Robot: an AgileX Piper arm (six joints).
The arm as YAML. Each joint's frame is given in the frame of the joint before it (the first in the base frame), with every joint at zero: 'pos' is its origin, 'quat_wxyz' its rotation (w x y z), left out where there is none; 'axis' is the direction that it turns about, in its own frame. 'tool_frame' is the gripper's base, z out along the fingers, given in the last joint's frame.
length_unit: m
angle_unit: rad
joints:
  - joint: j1
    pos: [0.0, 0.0, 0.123]
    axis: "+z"
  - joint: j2
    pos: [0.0, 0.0, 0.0]
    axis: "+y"
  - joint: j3
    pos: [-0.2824, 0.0, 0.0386]
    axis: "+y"
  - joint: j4
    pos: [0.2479, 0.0, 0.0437]
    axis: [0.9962, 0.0, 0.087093]
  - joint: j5
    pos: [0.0, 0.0, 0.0]
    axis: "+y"
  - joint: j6
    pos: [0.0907, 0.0, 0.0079]
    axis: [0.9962, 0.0, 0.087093]
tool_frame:
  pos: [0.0, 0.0, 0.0]
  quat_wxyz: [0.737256, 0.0, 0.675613, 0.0]
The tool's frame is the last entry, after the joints.
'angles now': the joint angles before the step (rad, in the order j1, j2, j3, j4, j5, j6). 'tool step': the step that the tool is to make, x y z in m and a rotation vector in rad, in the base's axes. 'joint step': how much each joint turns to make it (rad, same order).
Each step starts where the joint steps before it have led.
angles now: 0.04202, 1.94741, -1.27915, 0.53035, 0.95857, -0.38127
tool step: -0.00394, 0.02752, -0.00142, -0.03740, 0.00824, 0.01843
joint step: 0.08477, 0.00001, 0.00000, -0.04587, -0.02679, 0.08825
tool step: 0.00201, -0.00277, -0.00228, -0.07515, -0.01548, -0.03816
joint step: 0.01083, 0.00000, 0.00000, -0.09356, -0.04012, 0.09213
